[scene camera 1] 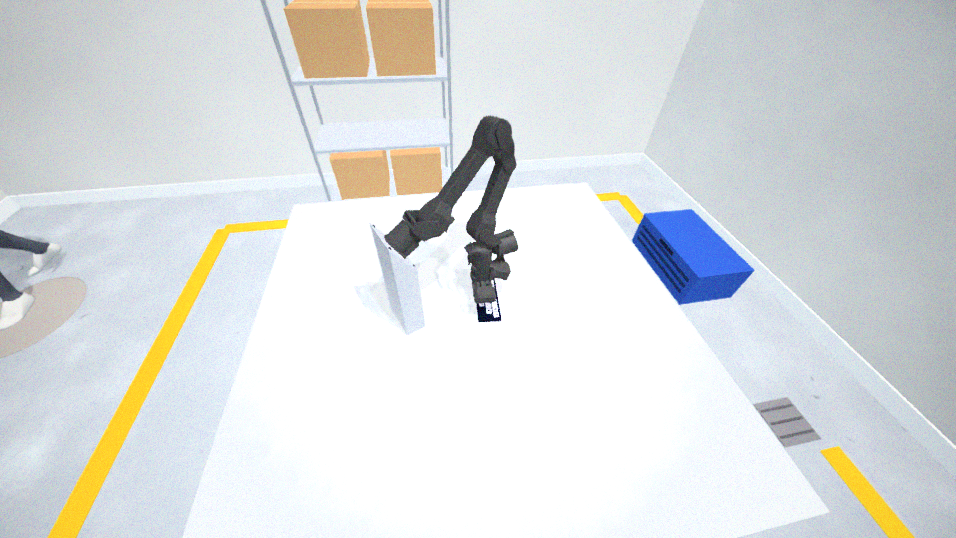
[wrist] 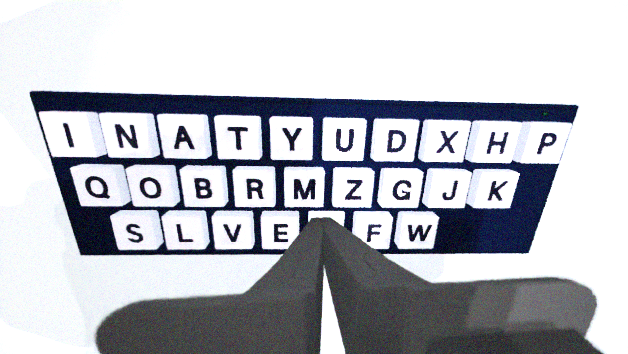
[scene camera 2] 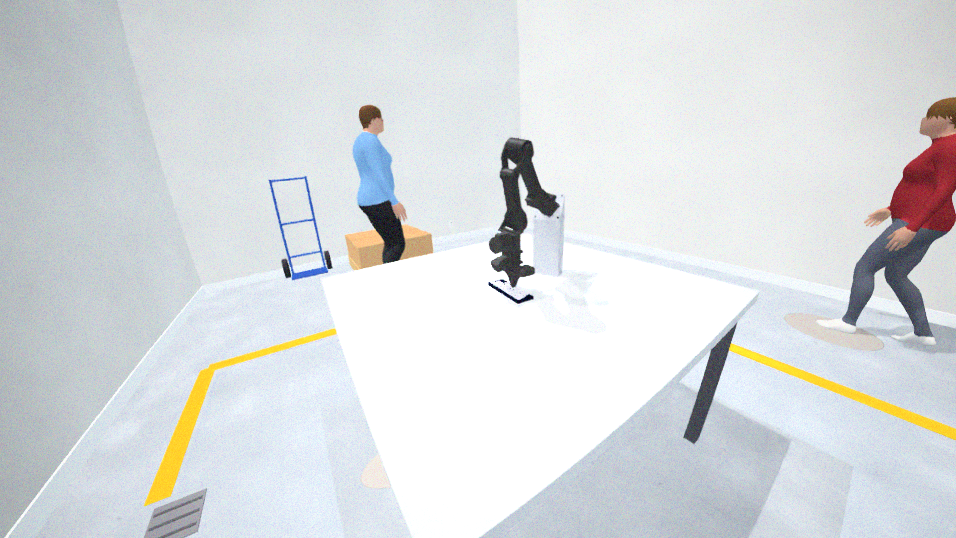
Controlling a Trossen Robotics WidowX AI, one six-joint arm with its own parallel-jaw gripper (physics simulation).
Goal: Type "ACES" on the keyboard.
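Frame: origin at the arm's base, x back, y down, z right, level; millimetres.
Where they show: gripper, fingertip midpoint: (wrist: 320,226) (scene camera 2: 513,287); arm's base, link origin: (scene camera 1: 394,246) (scene camera 2: 549,207).
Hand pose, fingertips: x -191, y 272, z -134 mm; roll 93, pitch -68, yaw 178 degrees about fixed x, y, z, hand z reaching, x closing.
Things, the pixels of their top centre, and the offset from my fingertips. Level surfaces: height alone.
- dark blue keyboard, top centre: (wrist: 316,189) (scene camera 1: 486,292) (scene camera 2: 509,287) dx -18, dy -5, dz -9 mm
- E, top centre: (wrist: 280,233) dx +6, dy -5, dz -17 mm
- F, top centre: (wrist: 373,233) dx -7, dy -5, dz +21 mm
- S key, top centre: (wrist: 133,233) dx +25, dy -5, dz -73 mm
- white table, surface height: dy +11 mm
The dark blue keyboard (scene camera 1: 490,318) (scene camera 2: 519,298) (wrist: 485,230) with white letter keys lies flat on the table. My gripper (scene camera 1: 485,300) (scene camera 2: 514,284) (wrist: 320,226) is shut and empty, pointing down at the keyboard's bottom row. In the wrist view its tips cover most of the key (wrist: 338,218) between E (wrist: 280,233) and F (wrist: 373,233), hiding that key's letter. Whether they press it down I cannot tell. The A key (wrist: 183,139) is in the top row, third from the left. The S key (wrist: 135,231) is at the left end of the bottom row.
The white table (scene camera 1: 467,414) (scene camera 2: 508,374) carries an upright white panel (scene camera 1: 401,294) (scene camera 2: 548,244) beside the arm. A blue box (scene camera 1: 695,247) stands on the floor off the table. Two people stand beyond the table, in a blue top (scene camera 2: 374,167) and in a red top (scene camera 2: 925,180).
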